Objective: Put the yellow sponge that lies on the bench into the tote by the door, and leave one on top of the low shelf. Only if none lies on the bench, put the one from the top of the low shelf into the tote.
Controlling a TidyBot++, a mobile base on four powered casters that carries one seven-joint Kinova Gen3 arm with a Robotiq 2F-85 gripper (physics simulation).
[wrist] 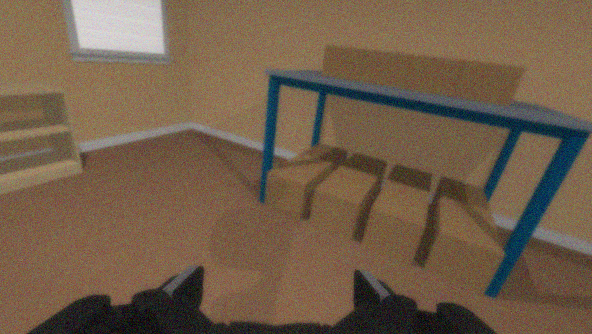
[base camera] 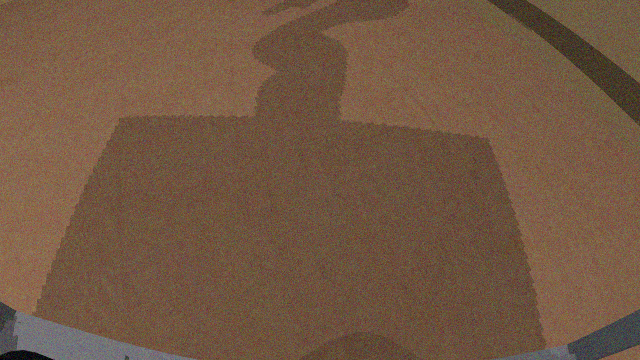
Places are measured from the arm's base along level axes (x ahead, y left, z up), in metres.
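Pixels of known places: gripper, fingertip midpoint: [wrist: 279,285].
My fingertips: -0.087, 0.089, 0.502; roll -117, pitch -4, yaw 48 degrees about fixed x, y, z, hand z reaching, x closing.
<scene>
Behind a point stands the place of what it marks, as x, y, z.
My gripper [wrist: 279,285] @[-0.087, 0.089, 0.502] is open, with its two black fingers wide apart at the bottom of the wrist view and no object between them. A bench with blue legs and a grey top [wrist: 542,114] @[-0.094, 1.552, 0.517] stands at the right in the wrist view, well beyond the fingers. Its top is seen at a low angle, and a long brown block hides part of it. No yellow sponge can be made out on it. A low light-wood shelf [wrist: 40,175] @[-2.300, -0.063, -0.338] shows in part at the left edge, and no sponge can be made out on it. The tote and the door do not show.
The long brown block [wrist: 420,75] @[-0.641, 1.534, 0.599] stands on the bench top. Several brown boxes [wrist: 345,187] @[-0.834, 1.354, -0.127] stand in a row under the bench. A bright window [wrist: 120,27] @[-2.970, 0.665, 0.646] is in the left wall. In the base camera view, the robot's shadow [base camera: 310,225] @[0.343, -0.015, -0.397] lies on the brown floor.
</scene>
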